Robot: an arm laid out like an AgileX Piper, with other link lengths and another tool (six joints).
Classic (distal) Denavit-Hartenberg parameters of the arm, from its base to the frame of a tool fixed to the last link. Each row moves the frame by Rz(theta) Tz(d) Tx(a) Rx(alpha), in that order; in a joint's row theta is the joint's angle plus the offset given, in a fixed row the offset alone. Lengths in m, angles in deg.
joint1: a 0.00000, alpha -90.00, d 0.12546, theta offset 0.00
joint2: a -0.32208, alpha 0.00, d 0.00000, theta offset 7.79
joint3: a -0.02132, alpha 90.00, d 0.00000, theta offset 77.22
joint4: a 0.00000, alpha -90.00, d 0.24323, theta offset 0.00
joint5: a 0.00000, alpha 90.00, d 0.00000, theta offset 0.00
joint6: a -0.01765, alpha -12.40, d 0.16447, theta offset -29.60
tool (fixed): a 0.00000, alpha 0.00, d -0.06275, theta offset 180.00
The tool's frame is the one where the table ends.
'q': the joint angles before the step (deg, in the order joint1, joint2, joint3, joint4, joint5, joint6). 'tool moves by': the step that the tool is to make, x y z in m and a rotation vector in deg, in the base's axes. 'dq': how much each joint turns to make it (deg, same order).
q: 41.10 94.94 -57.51 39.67 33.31 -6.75
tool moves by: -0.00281 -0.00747 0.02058 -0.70 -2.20 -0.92
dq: 0.00 -3.05 -1.25 -6.11 1.43 5.88
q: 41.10 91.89 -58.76 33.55 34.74 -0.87
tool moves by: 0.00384 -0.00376 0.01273 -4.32 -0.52 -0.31
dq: 0.00 -0.46 -3.63 -9.42 4.85 7.92
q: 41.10 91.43 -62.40 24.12 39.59 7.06
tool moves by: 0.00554 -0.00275 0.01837 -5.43 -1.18 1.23
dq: 0.00 0.00 -5.47 -8.55 7.46 4.88
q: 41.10 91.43 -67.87 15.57 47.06 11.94
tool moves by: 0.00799 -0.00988 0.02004 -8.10 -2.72 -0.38
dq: -0.06 0.00 -5.69 -10.75 8.38 5.12
